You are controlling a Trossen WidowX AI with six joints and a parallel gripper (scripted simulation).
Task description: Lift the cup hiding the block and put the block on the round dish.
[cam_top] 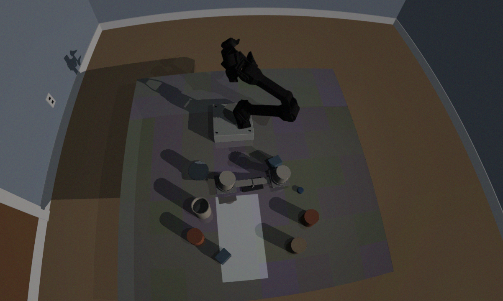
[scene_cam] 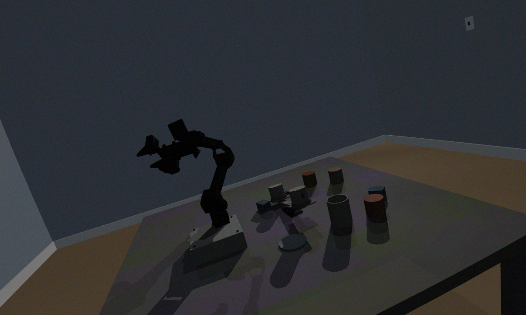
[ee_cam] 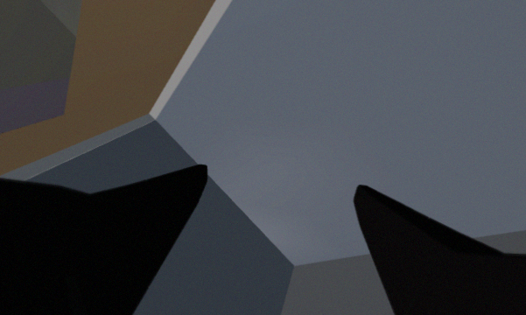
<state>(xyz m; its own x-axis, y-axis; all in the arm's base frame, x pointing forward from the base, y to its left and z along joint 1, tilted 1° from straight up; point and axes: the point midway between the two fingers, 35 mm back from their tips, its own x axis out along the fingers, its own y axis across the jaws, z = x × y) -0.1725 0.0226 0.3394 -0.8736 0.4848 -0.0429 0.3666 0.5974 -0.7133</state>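
Right now my gripper tip is 52 cm short of the cup, 34 cm above it and 7 cm to the right of it. From my gripper tip the other things lie so: small balance: 52 cm ahead, 36 cm below, 8 cm to the right; then small blue piece: 60 cm ahead, 39 cm below, 13 cm to the left; then round blue-grey dish: 39 cm below, 38 cm ahead, 32 cm to the right.
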